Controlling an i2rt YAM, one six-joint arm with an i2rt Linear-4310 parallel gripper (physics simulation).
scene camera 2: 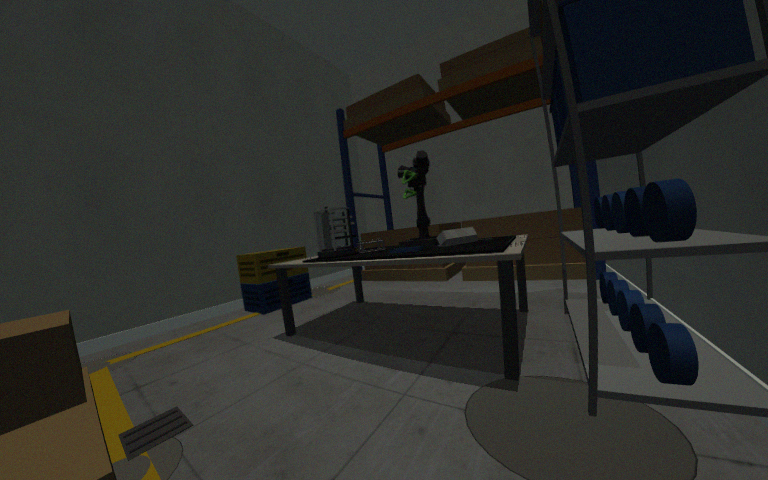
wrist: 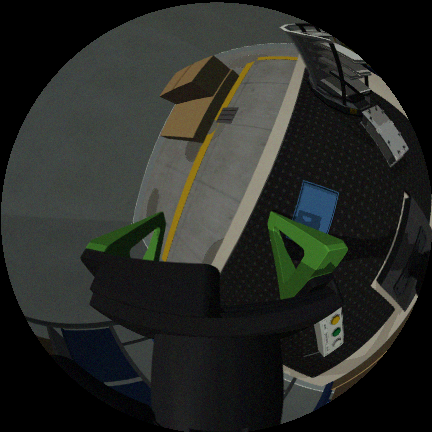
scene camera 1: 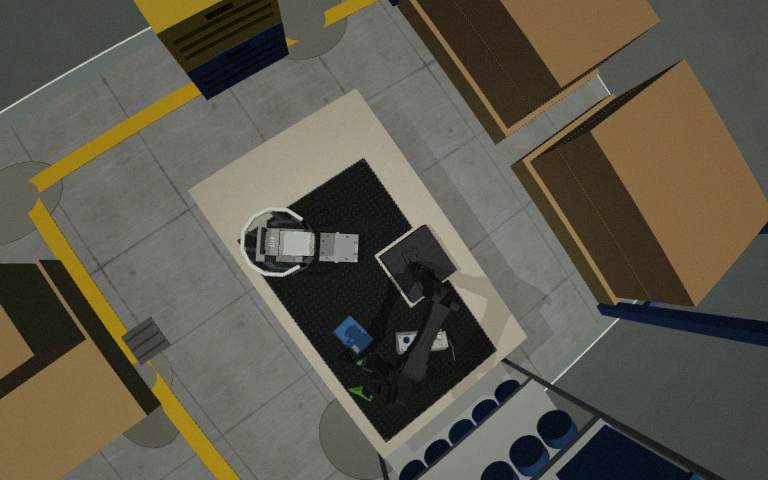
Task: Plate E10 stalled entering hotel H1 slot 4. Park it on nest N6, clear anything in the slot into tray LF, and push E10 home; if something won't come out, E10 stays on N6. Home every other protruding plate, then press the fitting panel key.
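Frame: origin at the arm's base, x ahead, y left, z up, level; metres.
Seen in the pictures: gripper, fingertip midpoint: (scene camera 2: 403, 191) (wrist: 216, 217) (scene camera 1: 353, 376); arm's base at its link origin: (scene camera 2: 424, 238) (scene camera 1: 417, 268).
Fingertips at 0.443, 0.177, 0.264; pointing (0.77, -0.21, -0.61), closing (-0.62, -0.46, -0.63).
Pixels of each thing's top centre, then the offset from my fingertips to it, as dx, dy, dz. Level surfaces: height alone.
- blue tray at its top centre: (wrist: 313, 215) (scene camera 1: 353, 336) (scene camera 2: 406, 247) -0.049, -0.055, -0.284
- silver nest block at its top centre: (scene camera 1: 339, 247) (scene camera 2: 370, 239) -0.176, -0.427, -0.226
- white key panel at its top centre: (wrist: 327, 333) (scene camera 1: 424, 345) (scene camera 2: 456, 228) -0.299, +0.121, -0.218
- black mat at its surface level: dz -0.302
- pale table at its surface level: dz -0.315
My gripper (scene camera 1: 356, 377) (scene camera 2: 408, 185) (wrist: 216, 217) is open and empty, raised above the table's front left edge, short of the blue tray. The blue tray (scene camera 1: 352, 333) (wrist: 316, 200) lies on the mat; its label is unreadable here. The round plate hotel (scene camera 1: 242, 243) (wrist: 330, 101) stands at the mat's far end, with pale plates at several levels; slot numbers and E10 cannot be made out. A silver nest block (scene camera 1: 338, 247) (wrist: 385, 134) lies beside it, with no plate visible on it. The white key panel (scene camera 1: 400, 343) (wrist: 325, 340) is partly hidden by the arm in scene camera 1.
The arm's base stands on a dark square board (scene camera 1: 438, 254) with a pale rim, on the right of the mat. The black mat (scene camera 1: 362, 192) lies on the pale table (scene camera 1: 283, 155). A shelf with blue cylinders (scene camera 1: 526, 452) stands close to the table's end.
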